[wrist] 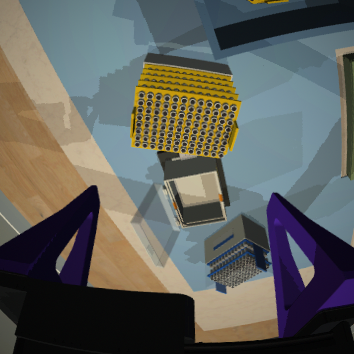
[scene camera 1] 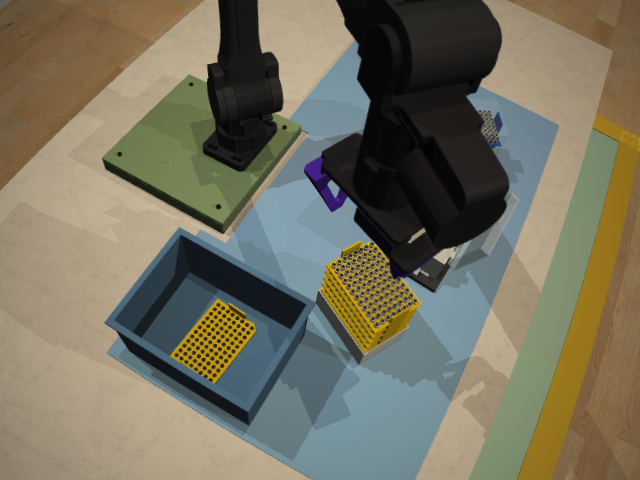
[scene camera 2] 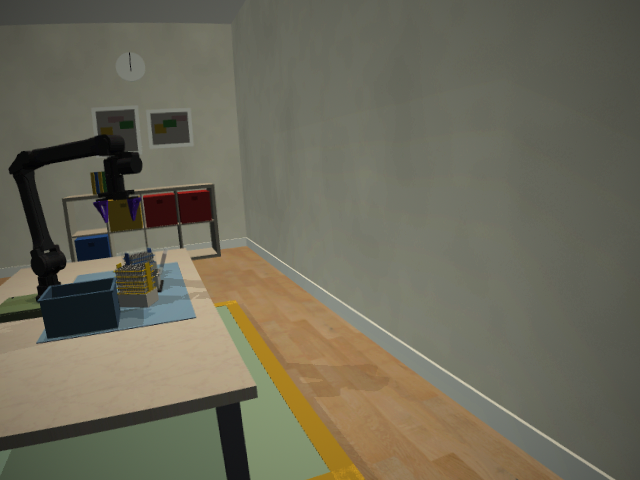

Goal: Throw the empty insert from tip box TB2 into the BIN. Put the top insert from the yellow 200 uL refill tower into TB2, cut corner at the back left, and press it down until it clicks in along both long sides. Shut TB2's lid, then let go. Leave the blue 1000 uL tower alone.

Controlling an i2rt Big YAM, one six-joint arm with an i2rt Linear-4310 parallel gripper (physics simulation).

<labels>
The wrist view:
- gripper: 184,197
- clear lid: 154,222
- dark blue bin: 227,35
</labels>
